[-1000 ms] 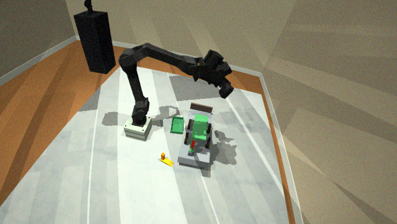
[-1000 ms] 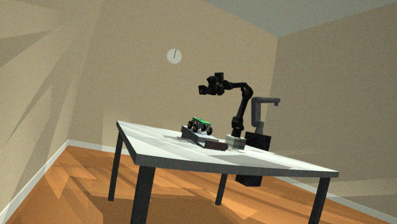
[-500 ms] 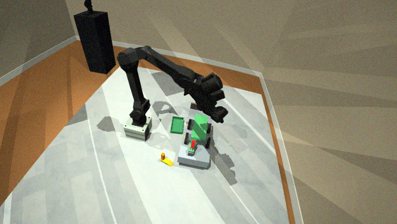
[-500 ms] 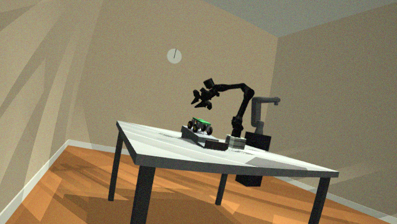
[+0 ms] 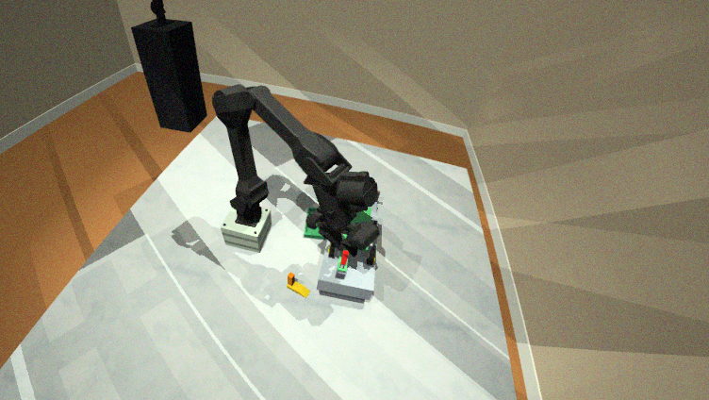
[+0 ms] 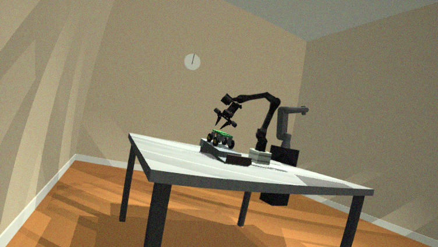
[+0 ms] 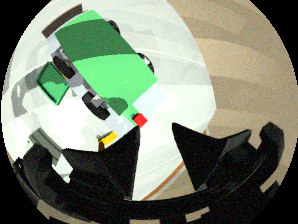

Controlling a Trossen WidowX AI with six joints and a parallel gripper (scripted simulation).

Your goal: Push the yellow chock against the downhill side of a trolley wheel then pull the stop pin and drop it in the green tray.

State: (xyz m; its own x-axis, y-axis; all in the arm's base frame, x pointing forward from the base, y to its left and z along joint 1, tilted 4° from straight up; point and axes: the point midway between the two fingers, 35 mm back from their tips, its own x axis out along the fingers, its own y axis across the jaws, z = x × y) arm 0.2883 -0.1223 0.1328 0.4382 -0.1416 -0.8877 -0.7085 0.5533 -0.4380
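Now: the red-headed stop pin 1 cm behind my gripper tip and 6 cm below it. Round my gripper tip: green-topped trolley (2 cm ahead, 11 cm to the left, 7 cm below); yellow chock (12 cm behind, 3 cm to the right, 17 cm below); dark brown block (2 cm ahead, 38 cm to the left, 16 cm below).
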